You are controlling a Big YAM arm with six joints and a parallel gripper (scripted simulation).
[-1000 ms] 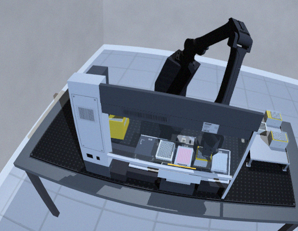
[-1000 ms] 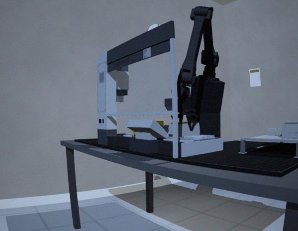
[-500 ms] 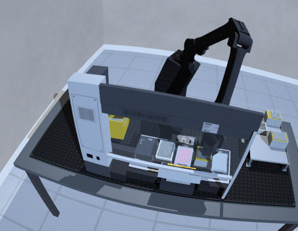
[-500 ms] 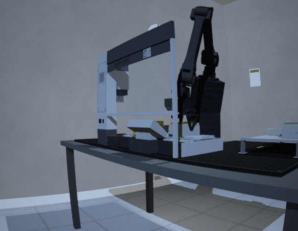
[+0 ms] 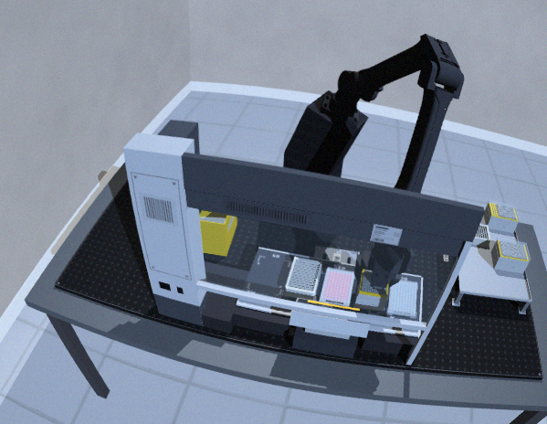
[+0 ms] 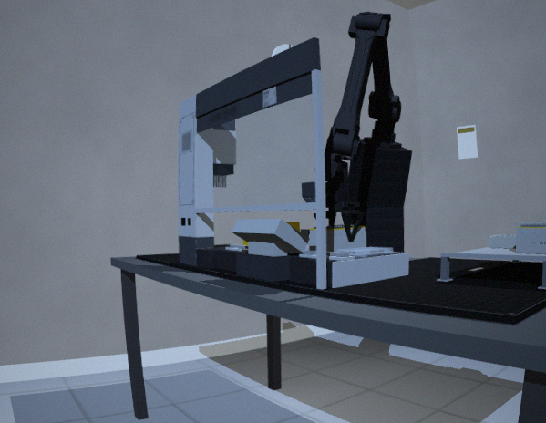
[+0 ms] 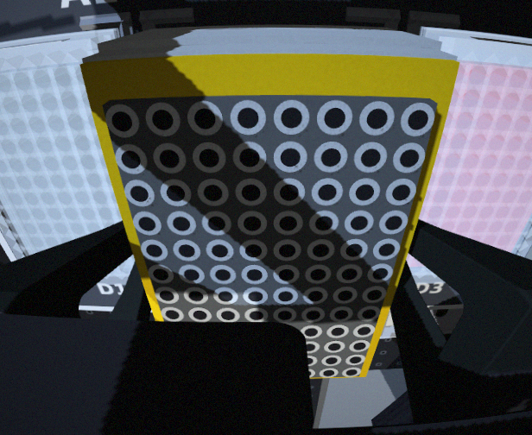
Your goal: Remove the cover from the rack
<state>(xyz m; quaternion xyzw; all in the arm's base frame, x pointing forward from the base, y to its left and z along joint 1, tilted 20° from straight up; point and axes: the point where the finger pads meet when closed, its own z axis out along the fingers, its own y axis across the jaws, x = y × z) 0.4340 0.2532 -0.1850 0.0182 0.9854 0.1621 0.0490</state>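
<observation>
Right now my hand is 100 mm to the left of the pink plate and 30 mm above it. The rest, counted from my hand: tip rack: 10 mm ahead, 10 mm to the left, 10 mm above; reservoir W06: 200 mm to the right, 30 mm below; clear plate: 10 mm ahead, 100 mm to the left, 30 mm below.
</observation>
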